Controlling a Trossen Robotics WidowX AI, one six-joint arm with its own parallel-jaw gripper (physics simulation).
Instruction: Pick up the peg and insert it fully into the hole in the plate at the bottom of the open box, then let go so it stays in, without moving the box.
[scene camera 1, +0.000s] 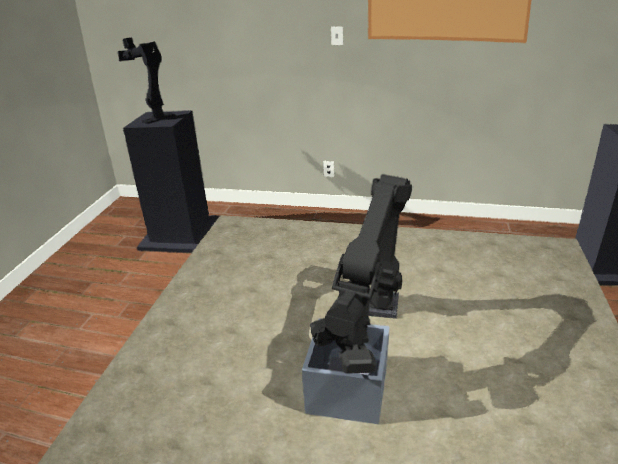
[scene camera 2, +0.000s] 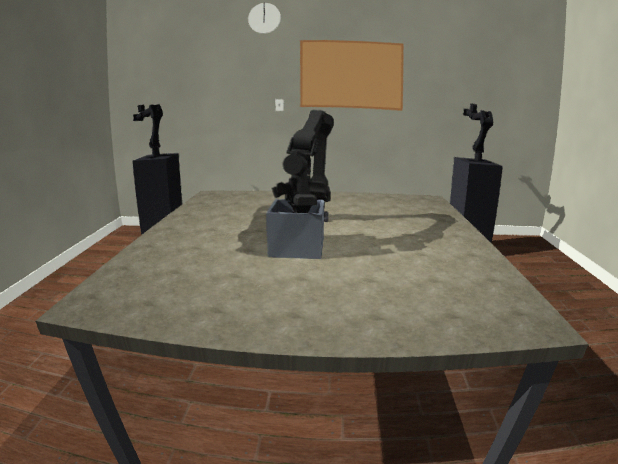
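Note:
The open box is blue-grey and stands upright on the table. My gripper points down into the box, and its lower part is inside the walls. It is shut on the peg, which is hidden behind the gripper and the box walls. The plate and its hole are mostly hidden under the gripper; a thin pale sliver shows just behind the front rim in scene camera 1. How deep the peg sits cannot be seen.
The arm's base stands on the table close behind the box. The box's walls rise closely around the gripper on all sides. Dark pedestals carrying other small arms stand off beyond the table.

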